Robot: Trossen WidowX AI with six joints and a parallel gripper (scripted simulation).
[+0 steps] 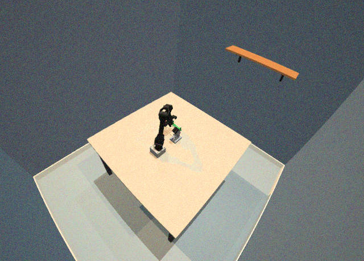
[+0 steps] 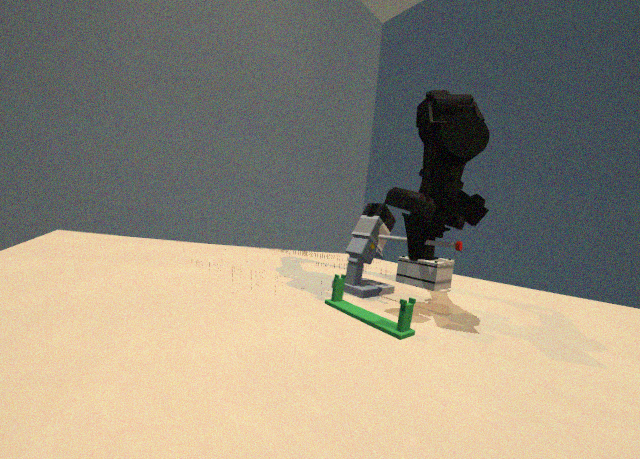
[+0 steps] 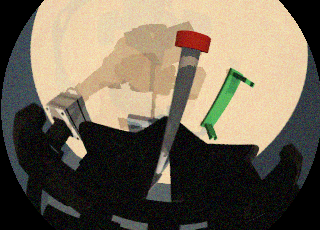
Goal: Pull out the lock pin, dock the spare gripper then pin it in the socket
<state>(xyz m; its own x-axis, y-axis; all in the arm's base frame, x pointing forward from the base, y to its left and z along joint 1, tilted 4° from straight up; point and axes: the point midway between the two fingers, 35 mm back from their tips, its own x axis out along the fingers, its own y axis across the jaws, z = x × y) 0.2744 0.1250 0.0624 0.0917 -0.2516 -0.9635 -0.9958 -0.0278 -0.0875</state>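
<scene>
Now: gripper tip 11 cm to the left of the grey mount, 3 cm above it and 1 cm past it. The rest, counted from my gripper tip: spare gripper 11 cm to the right, 4 cm above, 3 cm behind; then green cradle 11 cm ahead, 6 cm below.
</scene>
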